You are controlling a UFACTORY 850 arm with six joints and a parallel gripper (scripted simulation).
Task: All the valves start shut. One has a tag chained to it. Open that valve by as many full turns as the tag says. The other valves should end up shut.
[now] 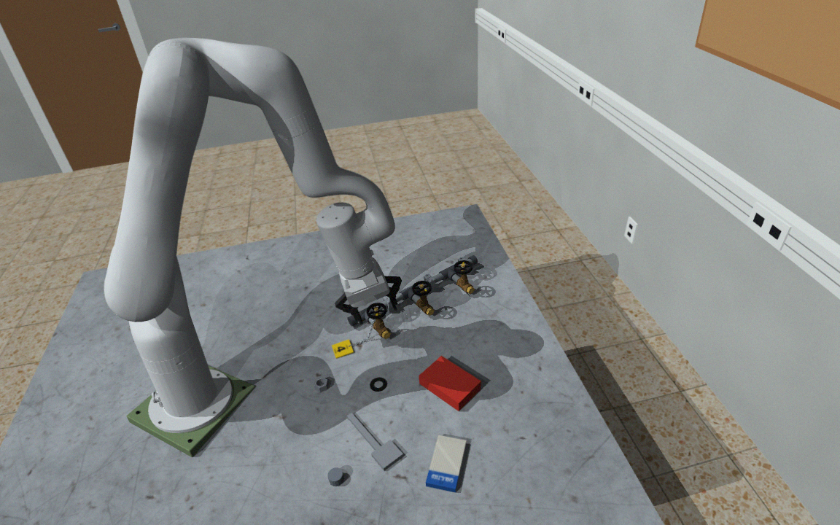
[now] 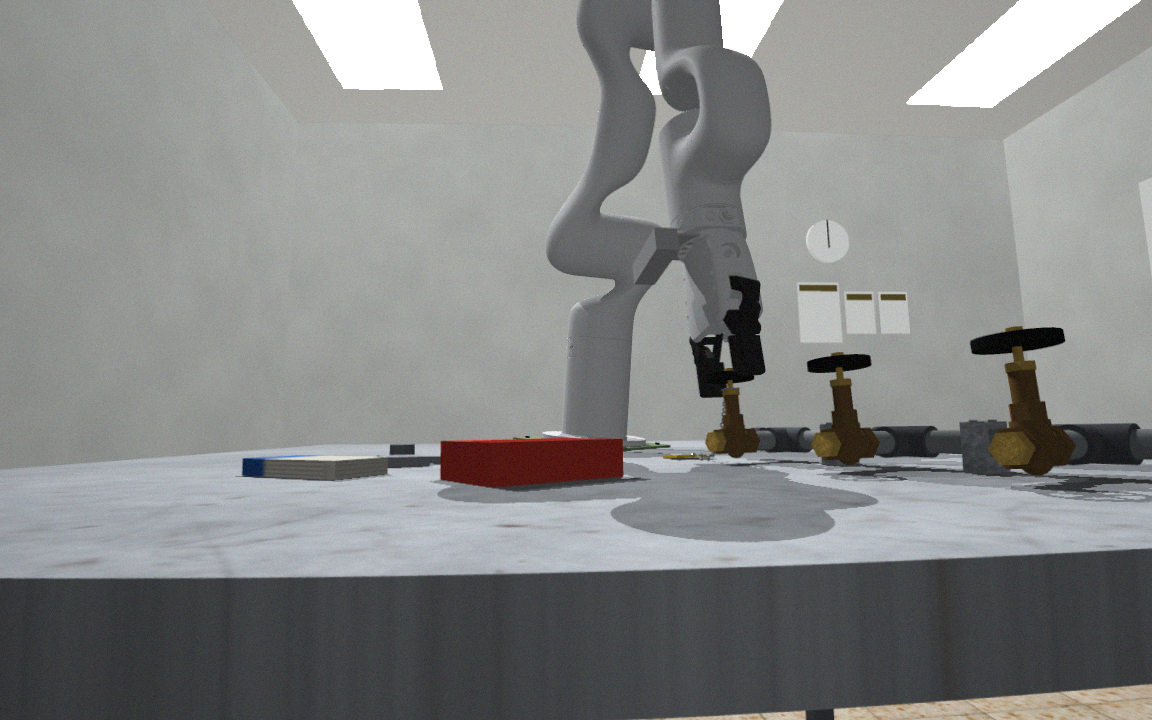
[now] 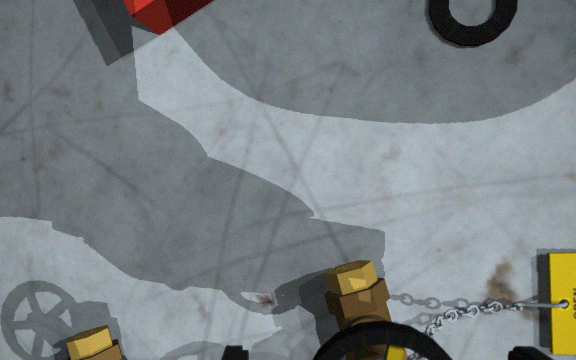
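Right now the yellow tag is 90 mm behind my hand, 20 mm to the right of it and 90 mm below it. Also, from my hand: black washer (30 mm behind, 160 mm to the right, 90 mm below); red block (130 mm ahead, 210 mm to the right, 70 mm below); grey nut (170 mm behind, 120 mm to the right, 80 mm below).
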